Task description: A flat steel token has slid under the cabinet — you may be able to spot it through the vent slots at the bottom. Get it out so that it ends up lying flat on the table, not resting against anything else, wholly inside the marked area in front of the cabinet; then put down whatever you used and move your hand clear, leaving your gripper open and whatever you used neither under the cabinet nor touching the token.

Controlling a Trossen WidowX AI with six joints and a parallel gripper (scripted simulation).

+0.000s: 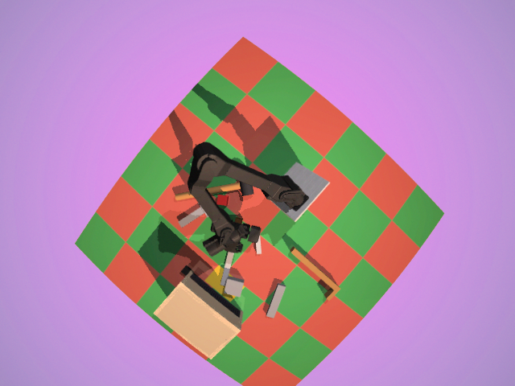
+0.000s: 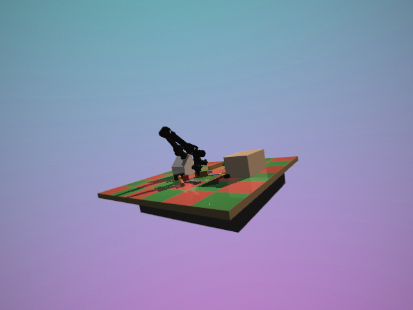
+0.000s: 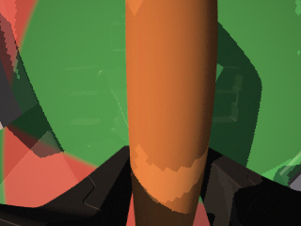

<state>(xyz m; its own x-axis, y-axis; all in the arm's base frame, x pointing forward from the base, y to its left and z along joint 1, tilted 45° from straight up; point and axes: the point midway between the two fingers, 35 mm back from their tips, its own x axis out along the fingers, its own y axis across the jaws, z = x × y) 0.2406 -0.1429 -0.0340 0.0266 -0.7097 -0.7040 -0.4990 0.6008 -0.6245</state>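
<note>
Now: the pale bar 120 mm to the left of my gripper tip and 10 mm behind it. The rest, counted from my gripper tip: grey block: 200 mm ahead, 170 mm to the left, 10 mm above; grey t-shaped tool: 160 mm to the right, 70 mm ahead; red cube: 120 mm to the right, 40 mm behind, 10 mm above.
</note>
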